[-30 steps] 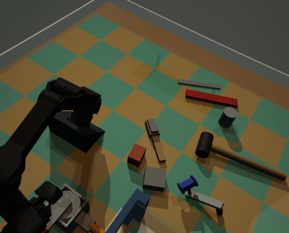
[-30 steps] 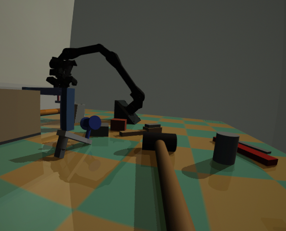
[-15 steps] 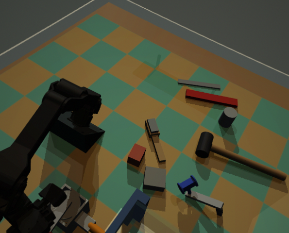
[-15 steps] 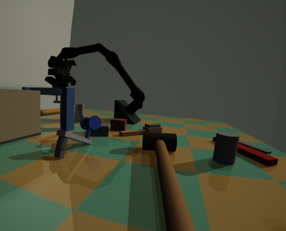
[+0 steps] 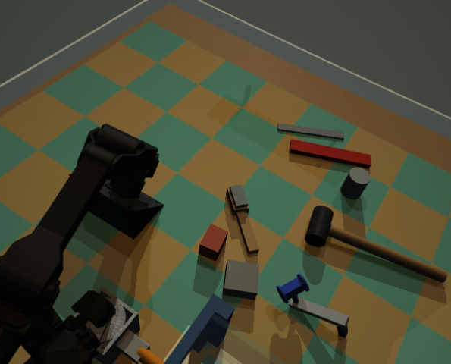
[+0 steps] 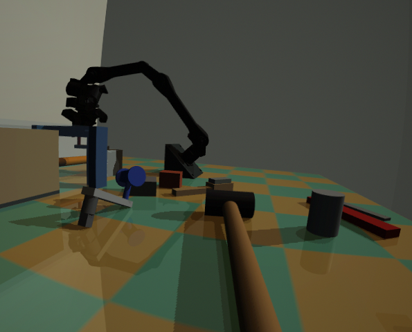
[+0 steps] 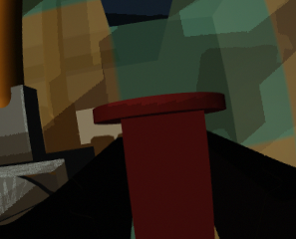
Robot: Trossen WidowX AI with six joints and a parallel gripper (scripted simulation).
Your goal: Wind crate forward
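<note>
My gripper tip is now 4 cm to the right of the red-knobbed winch handle, 3 cm past it and 3 cm above it. Also, from my gripper tip: clear-panelled cubby (36 cm ahead, 10 cm to the left, 2 cm below); red cylindrical grip (2 cm behind); boxy winch (10 cm below, 9 cm to the left, 6 cm behind).
</note>
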